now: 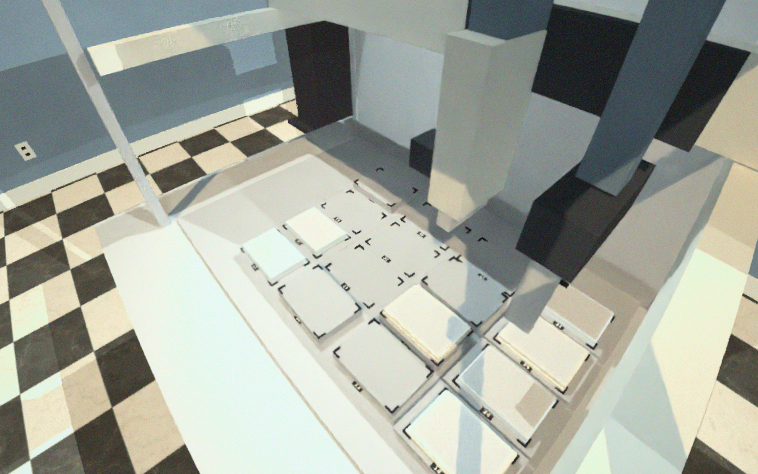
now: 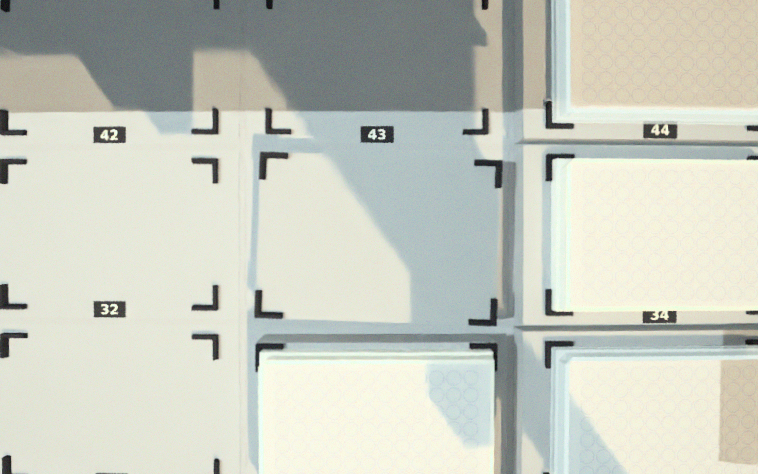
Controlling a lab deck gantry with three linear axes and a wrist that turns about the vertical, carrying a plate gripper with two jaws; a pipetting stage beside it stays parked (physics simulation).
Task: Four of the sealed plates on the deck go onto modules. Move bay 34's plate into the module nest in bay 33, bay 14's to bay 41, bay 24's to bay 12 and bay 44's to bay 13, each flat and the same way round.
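Where they show: gripper, fingertip midpoint: (image 1: 538, 300); robot's base, link origin: (image 1: 242, 249).
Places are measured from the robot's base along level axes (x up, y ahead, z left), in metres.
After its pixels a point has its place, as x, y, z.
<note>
Bay 34's plate (image 1: 550, 354) @(0.029, 0.574, 0.247) (image 2: 665, 234) @(0.029, 0.548, 0.257), bay 44's plate (image 1: 586, 315) @(0.029, 0.583, 0.362) (image 2: 665, 55) @(0.029, 0.549, 0.355), bay 24's plate (image 1: 497, 380) @(0.029, 0.539, 0.149) (image 2: 654, 413) @(0.029, 0.543, 0.160) and bay 14's plate (image 1: 452, 419) @(0.029, 0.528, 0.056) lie flat in the right column. My gripper (image 1: 539, 307) @(0.159, 0.522, 0.212) is above bays 34 and 44, holding no plate. Its near jaw hangs at the front end of the dark body; the far jaw is hidden. It appears open. Bay 33's nest (image 1: 466, 290) @(0.019, 0.397, 0.256) (image 2: 335, 240) @(0.019, 0.369, 0.254) is bare and looks slightly turned. Bay 13's nest (image 1: 382, 366) @(0.019, 0.400, 0.041), bay 12's nest (image 1: 318, 301) @(0.019, 0.233, 0.039) and bay 41's nest (image 1: 385, 186) @(0.019, 0.063, 0.362) are bare.
Another plate (image 1: 425, 321) @(0.033, 0.395, 0.143) (image 2: 363, 413) @(0.033, 0.385, 0.163) sits in bay 23, directly in front of bay 33. Two more plates (image 1: 273, 254) @(0.014, 0.073, 0.039) (image 1: 315, 229) @(0.014, 0.070, 0.147) lie in bays 11 and 21. The parked pipetting stage (image 1: 480, 122) hangs left of my gripper's body.
</note>
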